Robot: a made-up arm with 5 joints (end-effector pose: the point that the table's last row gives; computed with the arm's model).
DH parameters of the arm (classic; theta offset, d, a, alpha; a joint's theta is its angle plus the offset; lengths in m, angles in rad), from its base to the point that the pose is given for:
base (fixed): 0.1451 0 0.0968 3.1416
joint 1: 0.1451 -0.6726 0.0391 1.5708
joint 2: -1.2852 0 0.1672 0
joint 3: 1.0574 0 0.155 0
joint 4: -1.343 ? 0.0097 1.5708
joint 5: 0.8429 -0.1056 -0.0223 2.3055
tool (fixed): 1.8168 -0.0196 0 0
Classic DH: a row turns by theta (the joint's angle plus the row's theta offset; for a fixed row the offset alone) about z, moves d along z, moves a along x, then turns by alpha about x.
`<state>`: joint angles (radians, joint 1 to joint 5).
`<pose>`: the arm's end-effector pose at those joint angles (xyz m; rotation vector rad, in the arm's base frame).
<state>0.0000 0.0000 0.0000 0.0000 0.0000</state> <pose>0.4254 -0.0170 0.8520 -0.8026 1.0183 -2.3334</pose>
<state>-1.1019 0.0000 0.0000 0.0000 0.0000</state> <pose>0.2724 0.2941 0.8520 -1.0093 0.3711 -1.3701</pose>
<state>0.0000 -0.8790 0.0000 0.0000 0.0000</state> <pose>0.1821 -0.0170 1.0108 0.2491 0.6060 -2.2930</pose>
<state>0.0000 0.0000 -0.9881 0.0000 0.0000</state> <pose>0.3001 -0.0170 1.0468 0.3716 0.5502 -2.2627</pose>
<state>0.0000 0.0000 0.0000 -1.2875 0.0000</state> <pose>0.3742 -0.0170 0.9523 0.6958 0.3936 -2.1538</pose>
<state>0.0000 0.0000 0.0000 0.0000 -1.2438</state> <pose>0.4254 0.0121 0.8629 -0.2612 2.0531 -1.2234</pose>
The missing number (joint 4, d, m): -0.024
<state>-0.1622 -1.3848 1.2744 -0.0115 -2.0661</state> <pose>0.2200 0.0363 0.8269 -0.0363 2.2349 -0.1956</pose>
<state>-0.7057 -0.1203 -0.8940 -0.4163 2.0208</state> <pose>0.2025 0.0470 1.0796 -0.9575 0.6193 2.6474</pose>
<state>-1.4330 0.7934 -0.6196 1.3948 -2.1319</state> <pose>0.1436 0.3697 0.6675 1.6897 -1.8720 0.9284</pose>
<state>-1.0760 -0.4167 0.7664 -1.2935 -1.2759</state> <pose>0.2058 0.2148 0.8918 -0.3731 1.1434 -0.0809</pose>
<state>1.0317 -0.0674 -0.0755 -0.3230 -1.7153</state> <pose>0.2516 -0.2417 0.9393 1.0967 1.6746 -1.3309</pose>
